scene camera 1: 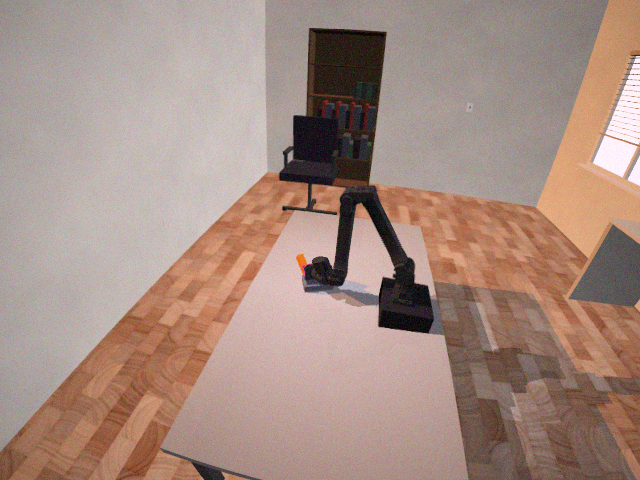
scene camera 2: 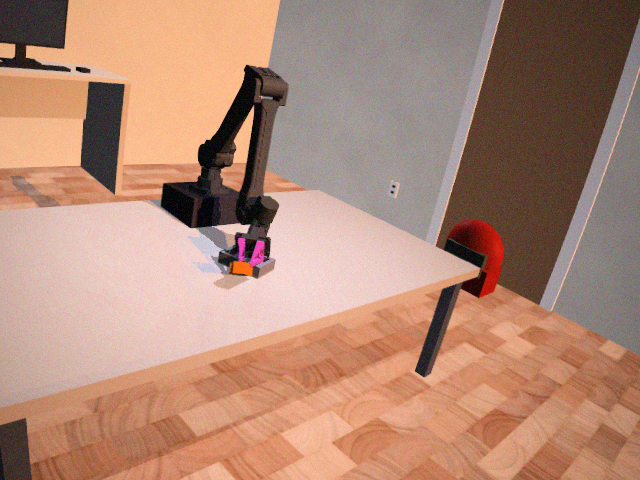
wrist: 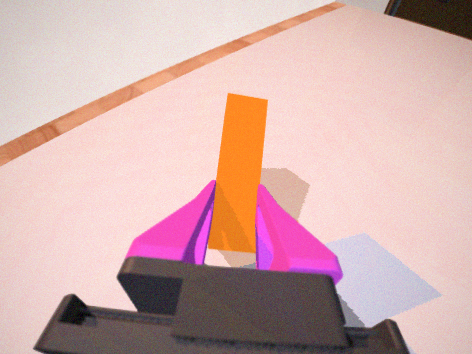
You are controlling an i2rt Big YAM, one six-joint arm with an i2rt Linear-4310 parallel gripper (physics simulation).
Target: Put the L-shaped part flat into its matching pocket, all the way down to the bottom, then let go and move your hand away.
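Places are measured from the arm's base along level axes (x up, y back, z right), in centimetres.
Pixels of known places: gripper, fingertip midpoint: [scene camera 1: 305,266] [wrist: 236,188]; arm's base, link origin: [scene camera 1: 401,295] [scene camera 2: 209,190].
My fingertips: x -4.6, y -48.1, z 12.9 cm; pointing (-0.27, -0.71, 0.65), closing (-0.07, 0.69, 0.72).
For each thing: its middle in the pictures, then the offset to it from my fingertips. Level surfaces: height alone.
- orange L-shaped part, body centre: [wrist: 256,175] [scene camera 2: 237,268] [scene camera 1: 305,264] dx -0.7, dy -0.3, dz +2.3 cm
- grey block with the pocket, body centre: [scene camera 2: 246,260] [scene camera 1: 317,282] dx -3.4, dy +8.5, dz -6.4 cm
- pale table, surface height: dx -5.2 cm
The orange L-shaped part [scene camera 1: 301,262] [scene camera 2: 241,268] [wrist: 240,170] is held between the magenta fingers of my gripper [scene camera 1: 305,270] [scene camera 2: 249,262] [wrist: 236,188], which is shut on it. One long orange face shows in the wrist view, sticking out past the fingertips; its other leg cannot be made out. The grey block with the pocket [scene camera 1: 313,287] [scene camera 2: 265,267] lies on the table under the gripper. The part is at the block's side facing the second scene camera and overhangs its edge. The pocket is hidden by the gripper and part, so how deep the part sits cannot be told.
The pale table [scene camera 1: 330,382] [scene camera 2: 155,310] [wrist: 350,125] carries the arm's black base [scene camera 1: 405,310] [scene camera 2: 178,205]. The table's long edge runs beyond the block, on the side away from the base. An office chair [scene camera 1: 309,170] stands behind the far end.
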